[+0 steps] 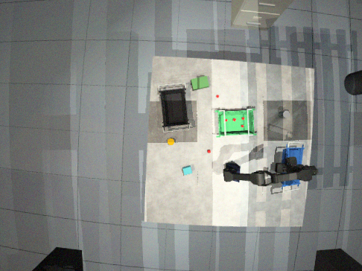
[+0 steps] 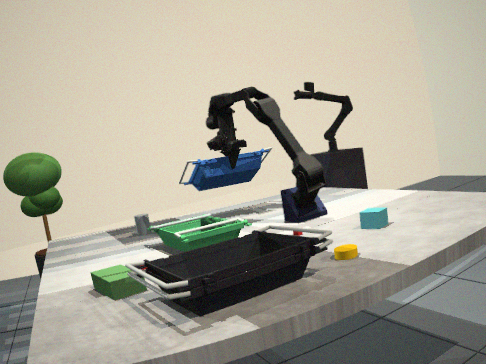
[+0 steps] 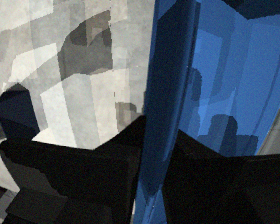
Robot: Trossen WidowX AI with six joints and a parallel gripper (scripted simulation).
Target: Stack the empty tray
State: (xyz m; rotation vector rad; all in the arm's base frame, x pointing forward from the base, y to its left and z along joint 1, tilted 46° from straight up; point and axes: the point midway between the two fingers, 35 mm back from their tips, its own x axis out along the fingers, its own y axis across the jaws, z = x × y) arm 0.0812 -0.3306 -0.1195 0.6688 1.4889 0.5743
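Now: gripper tip 70 mm to the left of the blue tray. Round my gripper tip: cyan cube (80 mm behind, 650 mm to the left, 160 mm below); yellow disc (130 mm ahead, 780 mm to the left, 170 mm below); grey cylinder (360 mm ahead, 80 mm to the right, 140 mm below).
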